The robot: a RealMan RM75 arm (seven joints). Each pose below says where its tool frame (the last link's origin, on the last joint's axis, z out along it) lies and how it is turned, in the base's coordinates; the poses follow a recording.
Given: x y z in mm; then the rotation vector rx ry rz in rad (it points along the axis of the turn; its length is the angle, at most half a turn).
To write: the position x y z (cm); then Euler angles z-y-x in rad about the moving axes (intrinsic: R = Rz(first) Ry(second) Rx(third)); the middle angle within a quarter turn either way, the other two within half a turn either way. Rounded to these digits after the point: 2 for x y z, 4 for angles.
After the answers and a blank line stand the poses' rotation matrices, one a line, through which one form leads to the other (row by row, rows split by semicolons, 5 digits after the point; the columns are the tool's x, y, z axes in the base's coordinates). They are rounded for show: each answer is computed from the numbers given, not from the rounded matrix.
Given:
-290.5 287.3 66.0 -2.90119 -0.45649 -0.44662
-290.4 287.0 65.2 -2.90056 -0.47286 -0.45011
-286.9 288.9 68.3 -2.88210 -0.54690 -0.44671
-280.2 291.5 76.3 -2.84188 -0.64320 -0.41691
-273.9 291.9 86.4 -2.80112 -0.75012 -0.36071
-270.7 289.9 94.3 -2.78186 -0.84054 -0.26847
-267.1 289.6 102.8 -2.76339 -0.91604 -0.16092
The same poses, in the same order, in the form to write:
-29.05 28.73 6.60 0.2914 -0.3233 -3.0144
-29.04 28.70 6.52 0.3031 -0.3257 -3.0191
-28.69 28.89 6.83 0.3552 -0.3280 -3.0216
-28.02 29.15 7.63 0.4232 -0.3192 -3.0055
-27.39 29.19 8.64 0.5006 -0.2939 -2.9884
-27.07 28.99 9.43 0.5671 -0.2392 -2.9776
-26.71 28.96 10.28 0.6242 -0.1745 -2.9598

0.90824 0.32354 0.26538; 0.27238 -0.93854 0.21200; 0.31766 -0.12027 -0.94055
0.90425 0.33352 0.26664; 0.28275 -0.93561 0.21140; 0.31997 -0.11577 -0.94033
0.88759 0.38141 0.25827; 0.32921 -0.91743 0.22346; 0.32217 -0.11331 -0.93988
0.86570 0.44572 0.22781; 0.38995 -0.88586 0.25137; 0.31385 -0.12878 -0.94070
0.83968 0.51310 0.17794; 0.45936 -0.84581 0.27127; 0.28969 -0.14604 -0.94591
0.81944 0.56261 0.10946; 0.52190 -0.81136 0.26327; 0.23693 -0.15861 -0.95849
0.79908 0.60032 0.03292; 0.57560 -0.77969 0.24651; 0.17365 -0.17803 -0.96858

